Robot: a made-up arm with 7 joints.
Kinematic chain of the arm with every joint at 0, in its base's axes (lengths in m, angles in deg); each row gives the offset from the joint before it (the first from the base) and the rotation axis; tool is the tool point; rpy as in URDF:
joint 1: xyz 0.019 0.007 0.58 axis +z
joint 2: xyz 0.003 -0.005 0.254 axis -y
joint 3: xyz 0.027 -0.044 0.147 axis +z
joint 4: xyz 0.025 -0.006 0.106 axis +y
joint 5: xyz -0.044 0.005 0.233 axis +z
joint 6: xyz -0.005 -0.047 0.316 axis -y
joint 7: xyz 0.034 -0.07 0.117 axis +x
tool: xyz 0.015 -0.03 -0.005 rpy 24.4 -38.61 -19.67
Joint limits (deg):
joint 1: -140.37..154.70
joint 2: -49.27..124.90
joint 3: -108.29..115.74
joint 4: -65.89..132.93
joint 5: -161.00..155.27
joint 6: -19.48..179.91
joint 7: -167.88..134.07
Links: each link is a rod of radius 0.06 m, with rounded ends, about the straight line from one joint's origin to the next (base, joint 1, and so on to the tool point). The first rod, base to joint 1, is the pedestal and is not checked.
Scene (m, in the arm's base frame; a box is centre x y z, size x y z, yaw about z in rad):
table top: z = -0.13
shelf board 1: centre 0.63 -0.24 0.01 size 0.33 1 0.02 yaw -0.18
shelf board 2: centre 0.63 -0.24 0.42 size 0.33 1 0.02 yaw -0.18
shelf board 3: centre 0.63 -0.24 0.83 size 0.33 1 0.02 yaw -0.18
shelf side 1: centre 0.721 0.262 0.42 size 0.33 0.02 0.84 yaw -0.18
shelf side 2: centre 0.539 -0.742 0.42 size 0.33 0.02 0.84 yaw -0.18
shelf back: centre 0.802 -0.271 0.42 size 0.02 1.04 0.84 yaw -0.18
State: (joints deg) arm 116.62 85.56 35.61 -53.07 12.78 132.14 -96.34
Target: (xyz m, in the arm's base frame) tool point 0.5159 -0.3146 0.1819
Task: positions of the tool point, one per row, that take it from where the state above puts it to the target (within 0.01 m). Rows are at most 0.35 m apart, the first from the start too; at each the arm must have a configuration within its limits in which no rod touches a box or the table.
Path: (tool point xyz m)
1: 0.4918 -0.3337 0.5408
2: 0.2952 -0.5021 0.5454
3: 0.0295 -0.6059 0.6395
4: -0.2525 -0.5744 0.7990
5: -0.4774 -0.3852 0.9675
6: -0.3388 -0.5580 0.7982
7: -0.1605 -0.6188 0.5907
8: 0.0251 -0.5681 0.3986
9: 0.1900 -0.4389 0.2593
10: 0.3159 -0.2783 0.1819
11: 0.4259 -0.2958 0.1765
12: 0.5159 -0.3145 0.1819

